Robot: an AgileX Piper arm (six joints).
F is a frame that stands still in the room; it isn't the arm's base.
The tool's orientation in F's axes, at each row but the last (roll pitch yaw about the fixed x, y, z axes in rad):
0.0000 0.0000 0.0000
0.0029 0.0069 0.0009
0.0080 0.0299 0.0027
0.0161 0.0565 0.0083
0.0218 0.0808 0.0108
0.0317 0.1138 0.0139
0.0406 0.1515 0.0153
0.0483 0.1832 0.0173
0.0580 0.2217 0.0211
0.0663 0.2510 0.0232
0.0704 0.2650 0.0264
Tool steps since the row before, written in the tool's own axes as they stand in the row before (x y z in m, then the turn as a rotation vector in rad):
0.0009 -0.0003 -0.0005 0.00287 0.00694 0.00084
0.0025 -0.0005 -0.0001 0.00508 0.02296 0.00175
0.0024 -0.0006 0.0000 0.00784 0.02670 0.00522
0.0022 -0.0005 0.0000 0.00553 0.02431 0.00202
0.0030 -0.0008 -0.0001 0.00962 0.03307 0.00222
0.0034 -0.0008 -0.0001 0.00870 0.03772 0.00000
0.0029 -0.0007 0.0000 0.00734 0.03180 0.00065
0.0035 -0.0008 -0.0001 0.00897 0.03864 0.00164
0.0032 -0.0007 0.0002 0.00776 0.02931 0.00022
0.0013 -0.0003 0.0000 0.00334 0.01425 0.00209
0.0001 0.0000 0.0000 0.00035 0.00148 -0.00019
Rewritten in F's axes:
0.0009 -0.0003 -0.0005 0.00287 0.00694 0.00084
0.0025 -0.0005 -0.0001 0.00507 0.02296 0.00178
0.0024 -0.0006 -0.0001 0.00793 0.02668 0.00520
0.0022 -0.0005 -0.0001 0.00546 0.02432 0.00209
0.0030 -0.0008 -0.0004 0.00947 0.03312 0.00215
0.0034 -0.0007 -0.0005 0.00825 0.03782 0.00020
0.0029 -0.0007 -0.0005 0.00706 0.03186 0.00081
0.0034 -0.0007 -0.0008 0.00879 0.03867 0.00181
0.0032 -0.0006 -0.0005 0.00737 0.02941 0.00017
0.0013 -0.0003 -0.0003 0.00366 0.01417 0.00210
0.0001 0.0000 0.0000 0.00028 0.00150 -0.00017

